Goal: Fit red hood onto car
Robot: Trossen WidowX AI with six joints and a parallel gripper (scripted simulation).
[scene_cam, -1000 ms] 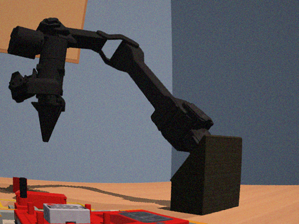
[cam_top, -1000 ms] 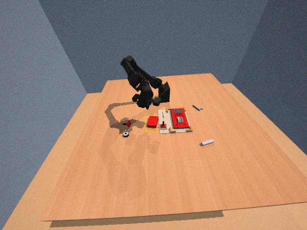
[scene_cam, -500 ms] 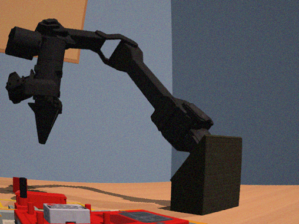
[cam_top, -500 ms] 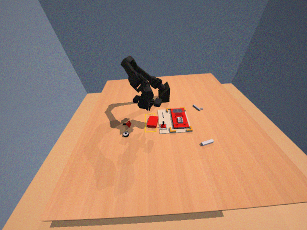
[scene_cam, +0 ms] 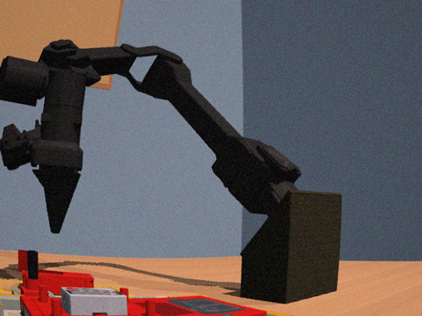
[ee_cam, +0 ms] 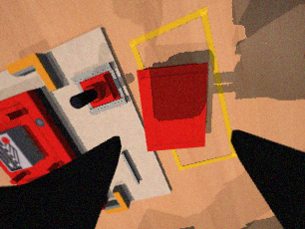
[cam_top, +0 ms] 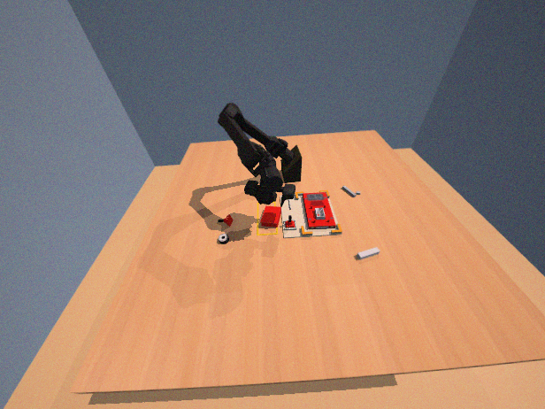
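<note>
Right now the red hood is 60 mm below my gripper tip. Round my gripper tip: black wheel: 70 mm ahead, 210 mm to the right, 70 mm below; white jig plate: 10 mm ahead, 170 mm to the left, 70 mm below; grey engine block: 50 mm ahead, 200 mm to the left, 60 mm below.
</note>
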